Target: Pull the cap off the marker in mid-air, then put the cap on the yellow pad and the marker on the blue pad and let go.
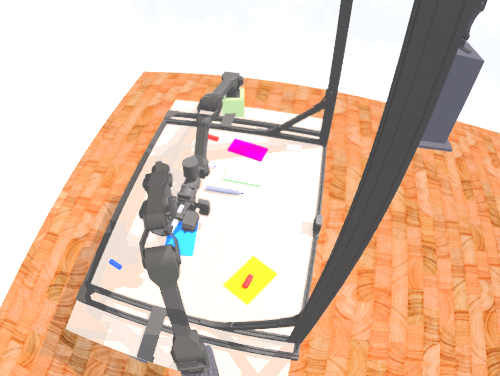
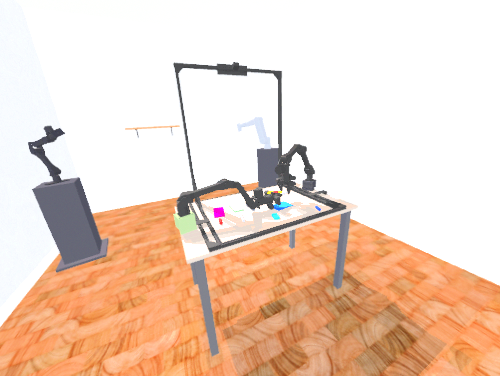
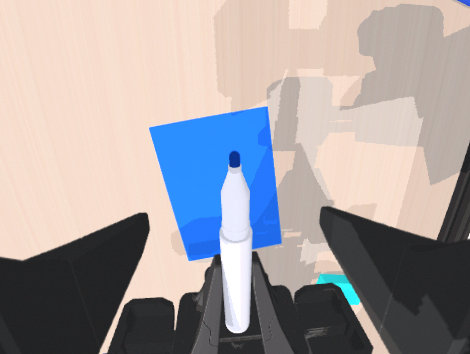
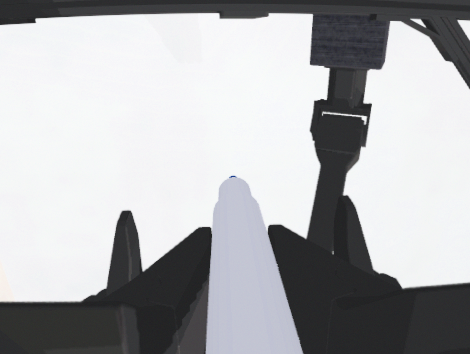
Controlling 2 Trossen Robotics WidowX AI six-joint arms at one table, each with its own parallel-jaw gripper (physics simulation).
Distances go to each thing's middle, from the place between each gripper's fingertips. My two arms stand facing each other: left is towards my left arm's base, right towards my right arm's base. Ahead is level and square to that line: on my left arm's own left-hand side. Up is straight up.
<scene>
Now: right hand 10 cm above the blue pad [image 3: 193, 155]. Also, from my right hand: yellow pad [image 1: 262, 274]: 26 cm behind, 14 cm to the left, 10 cm below.
My left hand is 10 cm above the blue pad, 3 cm to the left of it and 1 cm past it. Round my left hand: yellow pad 26 cm behind, 12 cm to the left, 10 cm below.
</scene>
